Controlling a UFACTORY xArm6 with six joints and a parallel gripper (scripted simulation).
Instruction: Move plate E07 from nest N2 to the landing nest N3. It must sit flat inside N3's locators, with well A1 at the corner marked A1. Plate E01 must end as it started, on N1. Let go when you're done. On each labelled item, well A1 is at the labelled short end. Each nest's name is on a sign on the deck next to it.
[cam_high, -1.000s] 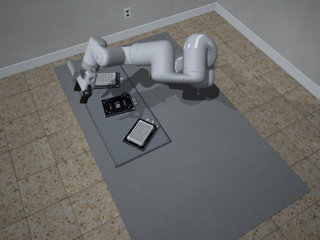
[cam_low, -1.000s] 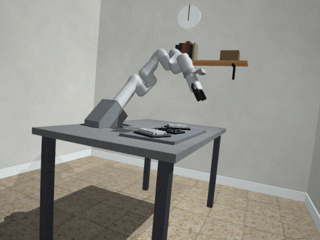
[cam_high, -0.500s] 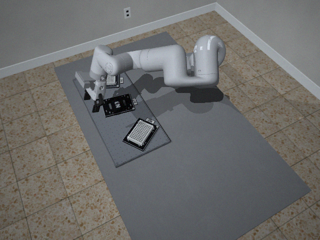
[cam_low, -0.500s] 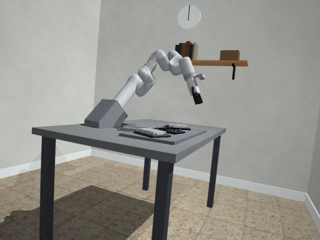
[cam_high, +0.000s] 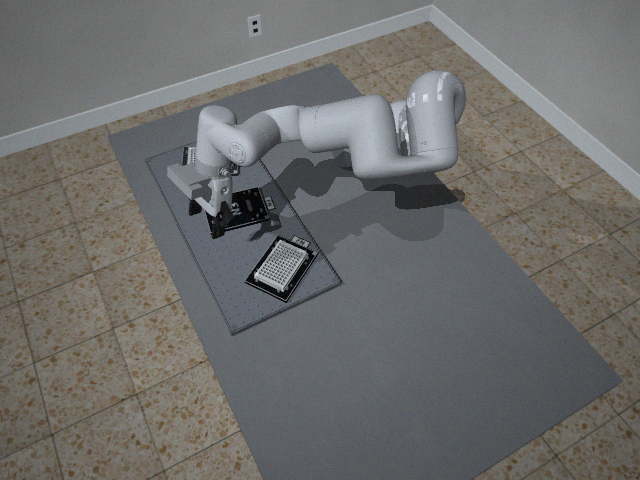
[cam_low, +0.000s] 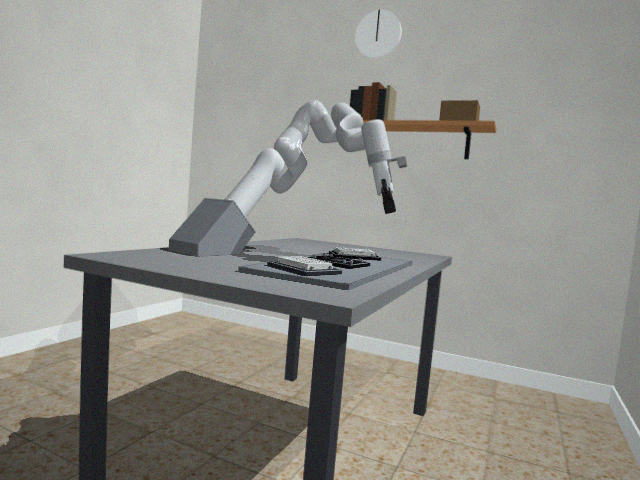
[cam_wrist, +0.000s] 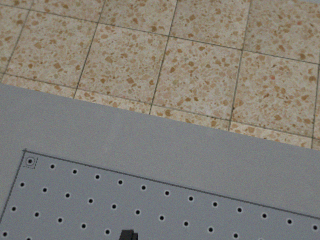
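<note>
Right now my hand is 15 cm past the nest N2, 8 cm to the right of it and 17 cm above it. The rest, counted from my hand: black nest: 9 cm behind, 15 cm to the right, 17 cm below.
</note>
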